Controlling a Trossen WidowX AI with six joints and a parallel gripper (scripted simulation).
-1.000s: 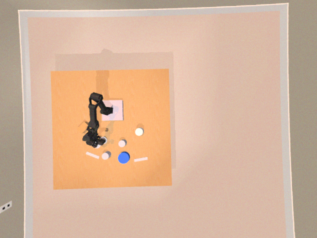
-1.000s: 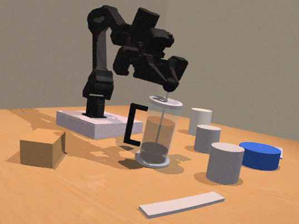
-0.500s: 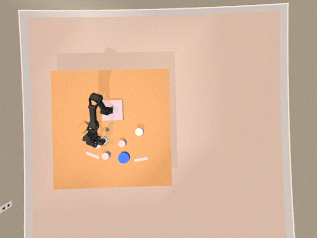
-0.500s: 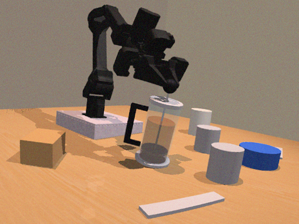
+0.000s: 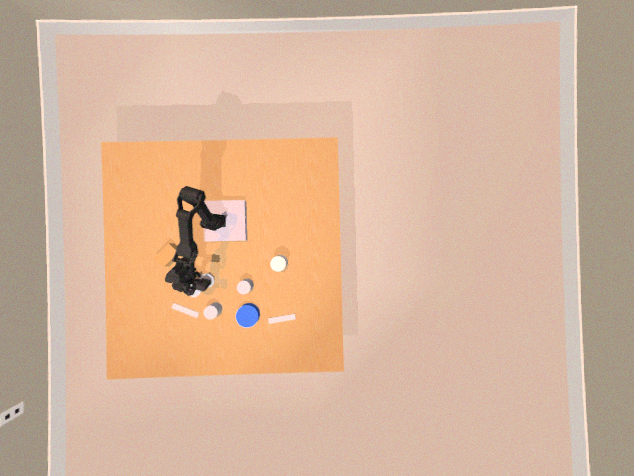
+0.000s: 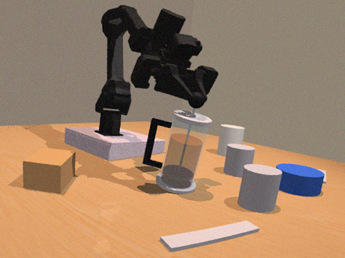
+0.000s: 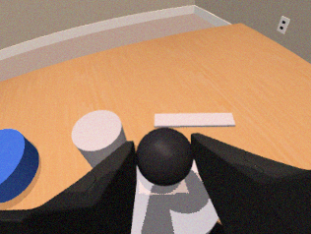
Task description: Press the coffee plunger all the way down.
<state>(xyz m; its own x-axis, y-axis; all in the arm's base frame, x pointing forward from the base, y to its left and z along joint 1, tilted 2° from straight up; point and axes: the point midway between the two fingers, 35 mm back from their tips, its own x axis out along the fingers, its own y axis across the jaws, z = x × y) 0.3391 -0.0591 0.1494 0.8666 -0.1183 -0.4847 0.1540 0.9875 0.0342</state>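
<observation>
Right now the glass coffee press is 9 cm below my gripper tip, 3 cm behind it and 1 cm to the right of it. From my gripper tip the other things lie so: blue disc (25 cm to the left, 16 cm below, 13 cm ahead); then brown box (21 cm to the right, 16 cm behind, 15 cm below).
</observation>
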